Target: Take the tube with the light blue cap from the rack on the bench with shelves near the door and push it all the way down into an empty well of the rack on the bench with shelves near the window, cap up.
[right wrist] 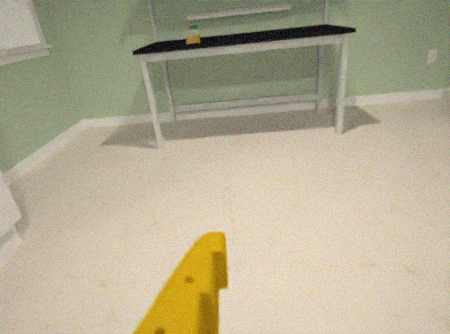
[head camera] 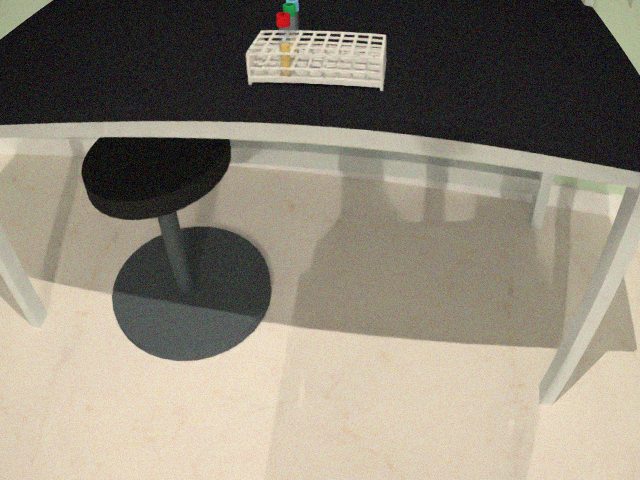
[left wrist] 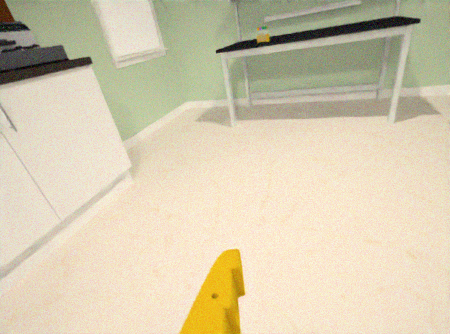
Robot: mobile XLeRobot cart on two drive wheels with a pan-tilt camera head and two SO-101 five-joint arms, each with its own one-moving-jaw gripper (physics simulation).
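A white rack stands on the black bench top in the head view. At its left end are upright tubes with a red cap, a green cap and, behind them, a light blue cap cut by the top edge. An orange-yellow rack with small coloured caps stands on a far black-topped bench in both wrist views. My left gripper and right gripper each show one notched jaw, fully open and empty, away from both racks.
A round black stool stands under the left part of the near bench, its disc base on the floor. Bench legs rise at the right. A white cabinet with a dark top is at the left in the left wrist view.
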